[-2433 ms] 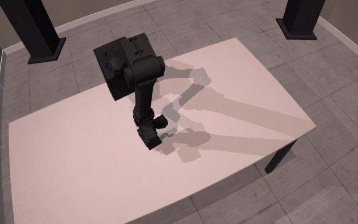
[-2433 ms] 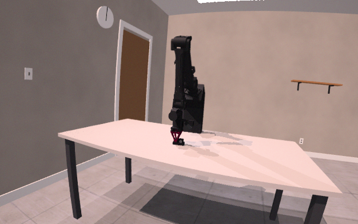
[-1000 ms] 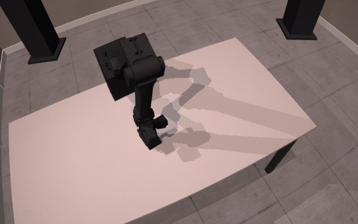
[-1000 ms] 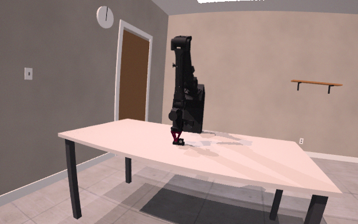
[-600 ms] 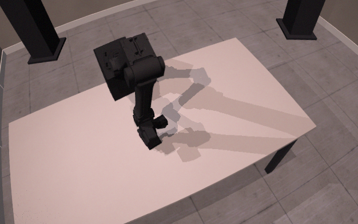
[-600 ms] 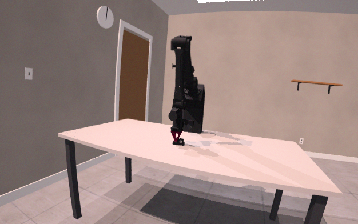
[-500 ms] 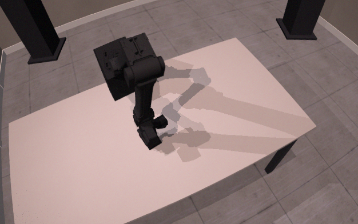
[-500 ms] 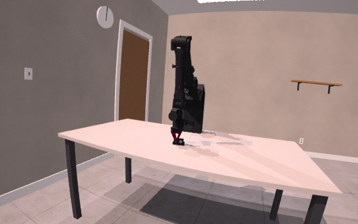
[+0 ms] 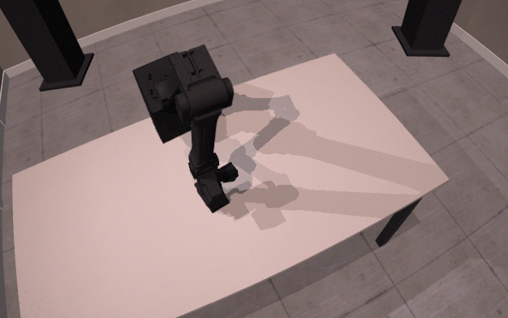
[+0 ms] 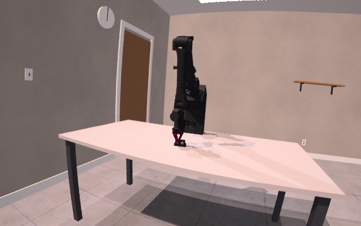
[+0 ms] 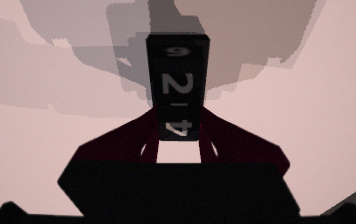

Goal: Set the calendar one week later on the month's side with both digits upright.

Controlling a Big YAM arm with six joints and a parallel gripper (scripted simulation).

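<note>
Right now the black tray is 10 mm behind my hand, 10 mm to the left of it and 20 mm below it. Also, from my hand: black calendar block: right at my hand.
</note>
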